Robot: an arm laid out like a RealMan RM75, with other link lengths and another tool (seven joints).
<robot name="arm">
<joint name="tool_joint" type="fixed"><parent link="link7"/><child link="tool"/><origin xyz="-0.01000 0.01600 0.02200" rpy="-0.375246 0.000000 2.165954"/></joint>
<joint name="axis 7" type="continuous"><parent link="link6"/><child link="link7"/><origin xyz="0.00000 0.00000 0.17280"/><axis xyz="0 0 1"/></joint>
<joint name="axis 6" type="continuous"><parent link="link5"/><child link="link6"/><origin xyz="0.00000 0.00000 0.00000"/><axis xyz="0 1 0"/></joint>
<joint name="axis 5" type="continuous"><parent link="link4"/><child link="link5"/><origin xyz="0.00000 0.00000 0.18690"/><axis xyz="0 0 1"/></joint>
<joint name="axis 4" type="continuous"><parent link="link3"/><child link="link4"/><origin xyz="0.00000 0.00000 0.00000"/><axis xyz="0 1 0"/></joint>
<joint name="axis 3" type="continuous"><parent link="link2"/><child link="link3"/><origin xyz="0.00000 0.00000 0.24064"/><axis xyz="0 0 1"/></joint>
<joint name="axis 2" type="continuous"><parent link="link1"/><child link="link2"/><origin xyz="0.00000 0.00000 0.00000"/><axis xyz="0 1 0"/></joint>
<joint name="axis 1" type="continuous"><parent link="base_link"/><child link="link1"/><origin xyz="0.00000 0.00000 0.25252"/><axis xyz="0 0 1"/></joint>
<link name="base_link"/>
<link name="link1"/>
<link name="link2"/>
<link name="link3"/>
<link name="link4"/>
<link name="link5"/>
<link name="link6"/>
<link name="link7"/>
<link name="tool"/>
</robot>
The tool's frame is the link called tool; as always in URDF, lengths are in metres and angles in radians. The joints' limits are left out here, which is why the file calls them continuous.
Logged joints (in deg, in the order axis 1, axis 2, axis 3, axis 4, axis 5, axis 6, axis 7), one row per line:
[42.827 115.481 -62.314 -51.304 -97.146 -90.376 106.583]
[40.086 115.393 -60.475 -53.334 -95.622 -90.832 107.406]
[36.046 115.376 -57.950 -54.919 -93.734 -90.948 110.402]
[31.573 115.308 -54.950 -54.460 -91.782 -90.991 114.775]
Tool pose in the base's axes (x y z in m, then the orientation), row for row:
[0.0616 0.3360 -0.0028 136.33 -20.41 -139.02]
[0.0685 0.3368 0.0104 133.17 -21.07 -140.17]
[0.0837 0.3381 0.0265 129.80 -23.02 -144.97]
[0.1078 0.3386 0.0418 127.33 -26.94 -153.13]
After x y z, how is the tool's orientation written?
As angles about the fixed x, y, z axes (roll, pitch, yaw), in degrees.
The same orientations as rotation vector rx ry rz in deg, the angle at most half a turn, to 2 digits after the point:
[39.60 -134.86 -43.78]
[36.52 -133.38 -47.39]
[28.38 -132.75 -52.08]
[15.49 -132.36 -56.35]

